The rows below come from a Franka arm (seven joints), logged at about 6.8 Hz.
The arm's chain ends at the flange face. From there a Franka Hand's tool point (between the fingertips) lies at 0.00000 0.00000 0.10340 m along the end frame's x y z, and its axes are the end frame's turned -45 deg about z.
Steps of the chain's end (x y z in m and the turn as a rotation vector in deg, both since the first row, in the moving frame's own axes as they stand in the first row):
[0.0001 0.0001 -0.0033 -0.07 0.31 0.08]
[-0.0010 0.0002 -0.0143 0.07 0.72 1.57]
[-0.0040 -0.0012 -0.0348 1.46 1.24 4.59]
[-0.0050 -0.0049 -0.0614 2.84 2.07 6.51]
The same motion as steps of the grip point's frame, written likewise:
[0.0003 0.0006 -0.0033 -0.27 0.17 0.08]
[0.0001 0.0003 -0.0143 -0.46 0.56 1.57]
[0.0015 -0.0038 -0.0349 0.16 1.91 4.59]
[0.0062 -0.0076 -0.0616 0.54 3.47 6.51]

